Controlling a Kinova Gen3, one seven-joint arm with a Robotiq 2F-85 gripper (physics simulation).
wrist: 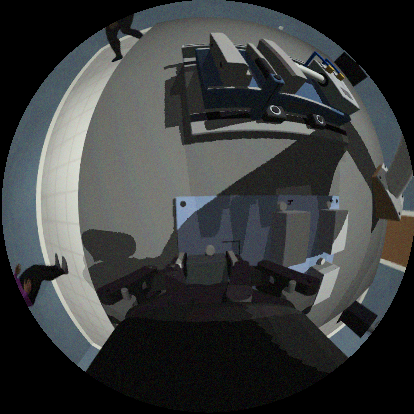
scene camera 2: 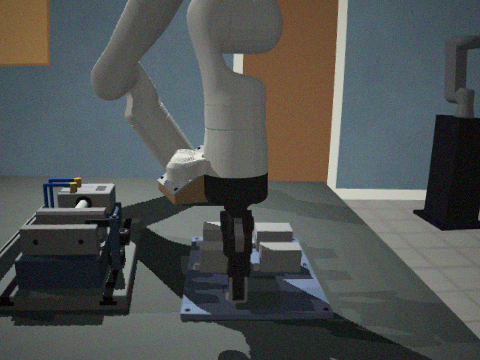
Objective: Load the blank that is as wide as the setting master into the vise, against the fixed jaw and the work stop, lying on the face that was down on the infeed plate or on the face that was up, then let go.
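Places are measured from the arm's base along level axes (x ahead, y left, z up), in metres.
Where they show: gripper, fingertip midpoint: [wrist: 206, 259] [scene camera 2: 237, 292]; arm's base at its link origin: [wrist: 391, 184].
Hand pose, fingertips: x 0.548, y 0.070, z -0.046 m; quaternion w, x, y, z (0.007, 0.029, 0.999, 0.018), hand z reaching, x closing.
Observation:
Each offset is from my fingertips to the top centre of the thing. "*": to the spot under its first point.
A dark grey-green block @(0.001 m ahead, 0.025 m left, 0.013 m up) [wrist: 206, 271] lies on the blue infeed plate [scene camera 2: 307, 286] [wrist: 189, 212]. My gripper [scene camera 2: 237, 295] [wrist: 206, 259] points down at the plate's near part, its fingertips closed against two opposite sides of this block. The block's underside is hidden in the wrist view. Light grey blocks [scene camera 2: 280, 258] [wrist: 298, 237] stand farther back on the plate; the gripper partly covers them in the scene view. The vise @(0.141 m back, 0.242 m right, 0.079 m up) [scene camera 2: 60, 272] [wrist: 235, 97] stands left of the plate, with grey jaws [scene camera 2: 60, 240] [wrist: 227, 59] and a blue stop arm [scene camera 2: 115, 242] at its side. I cannot tell which block matches the setting master's width.
Small round pins @(0.005 m back, 0.009 m right, 0.004 m down) [wrist: 210, 249] stand on the plate beside the blocks. A grey cylinder unit @(* 0.203 m back, 0.219 m right, 0.072 m up) [scene camera 2: 95, 195] [wrist: 335, 85] with blue hoses is at the vise's back end. The arm's wooden wedge base [scene camera 2: 187, 193] [wrist: 387, 200] is behind the plate. A black pedestal [scene camera 2: 452, 172] stands beyond the table.

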